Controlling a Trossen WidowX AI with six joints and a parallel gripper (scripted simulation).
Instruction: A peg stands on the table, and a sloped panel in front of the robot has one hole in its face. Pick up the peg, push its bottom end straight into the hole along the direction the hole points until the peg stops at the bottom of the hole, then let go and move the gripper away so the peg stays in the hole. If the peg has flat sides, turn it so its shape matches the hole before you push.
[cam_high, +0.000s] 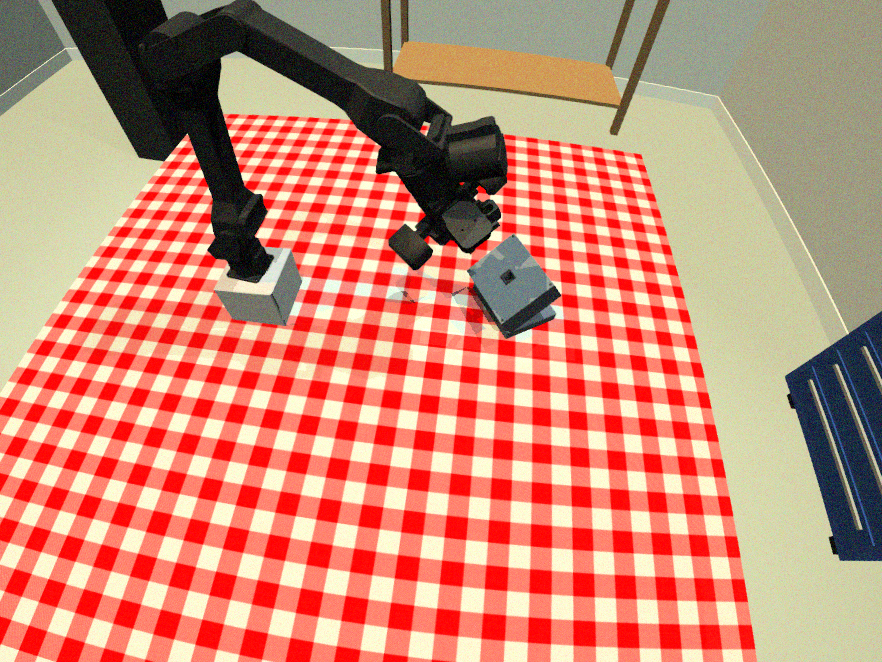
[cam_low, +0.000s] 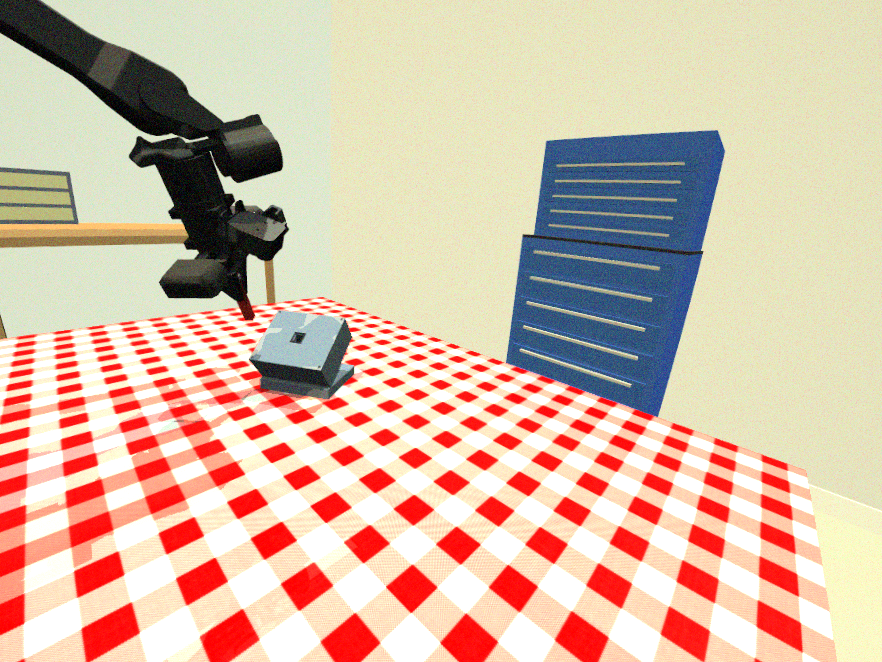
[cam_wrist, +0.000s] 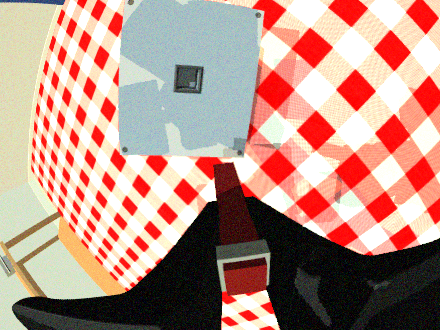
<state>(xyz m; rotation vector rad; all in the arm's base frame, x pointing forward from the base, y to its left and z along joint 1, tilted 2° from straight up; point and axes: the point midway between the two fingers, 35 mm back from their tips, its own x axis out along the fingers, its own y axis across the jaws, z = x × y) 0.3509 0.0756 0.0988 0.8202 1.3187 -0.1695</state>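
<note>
Right now my gripper tip is 10 cm above the grey sloped panel, 9 cm short of it and 2 cm to the right of it. Also, from my gripper tip: dark red square peg 1 cm behind, 1 cm above.
</note>
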